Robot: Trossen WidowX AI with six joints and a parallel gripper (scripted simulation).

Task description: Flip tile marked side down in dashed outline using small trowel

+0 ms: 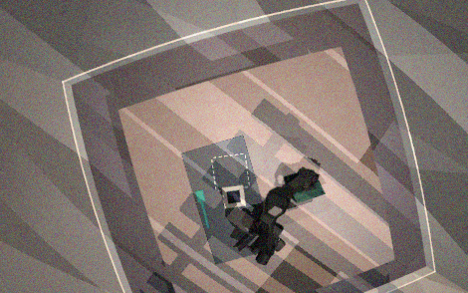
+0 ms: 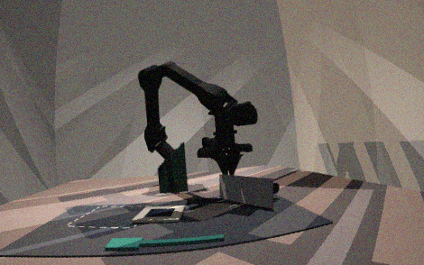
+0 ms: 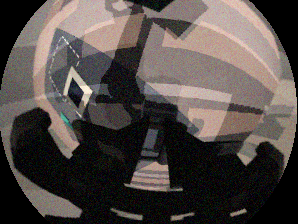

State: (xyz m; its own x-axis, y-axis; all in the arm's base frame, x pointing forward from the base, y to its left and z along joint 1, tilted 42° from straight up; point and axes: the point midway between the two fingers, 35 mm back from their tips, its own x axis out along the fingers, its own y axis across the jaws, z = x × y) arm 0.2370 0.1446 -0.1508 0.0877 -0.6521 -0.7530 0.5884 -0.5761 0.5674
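My gripper tip is 80 mm short of the small trowel, 70 mm to the right of it and 30 mm above it. From my gripper tip the other things lie so: tile (130 mm ahead, 190 mm to the right, 60 mm below); then dark mat (160 mm ahead, 170 mm to the right, 80 mm below); then green paddle-shaped trowel (300 mm ahead, 180 mm to the right, 60 mm below).
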